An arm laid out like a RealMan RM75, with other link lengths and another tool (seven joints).
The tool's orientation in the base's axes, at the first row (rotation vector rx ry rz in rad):
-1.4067 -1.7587 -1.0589
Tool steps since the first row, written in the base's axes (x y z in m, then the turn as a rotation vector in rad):
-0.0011 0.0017 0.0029 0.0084 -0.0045 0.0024
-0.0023 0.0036 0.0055 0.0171 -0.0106 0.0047
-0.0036 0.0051 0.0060 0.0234 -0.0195 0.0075
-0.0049 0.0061 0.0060 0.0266 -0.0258 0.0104
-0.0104 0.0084 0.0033 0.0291 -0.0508 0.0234
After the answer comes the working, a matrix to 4 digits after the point.
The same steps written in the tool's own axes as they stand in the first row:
0.0035 -0.0003 0.0001 -0.0019 0.0082 -0.0051
0.0069 -0.0008 0.0006 -0.0046 0.0165 -0.0115
0.0083 -0.0018 0.0017 -0.0076 0.0223 -0.0207
0.0090 -0.0030 0.0026 -0.0087 0.0254 -0.0276
0.0090 -0.0086 0.0058 -0.0096 0.0278 -0.0558

The tool's axes in the first row as the columns of a matrix, in the base's axes (rounded; the answer above uses it unrounded):
-0.2210 0.9753 0.0022
0.4582 0.1018 0.8830
0.8609 0.1961 -0.4694

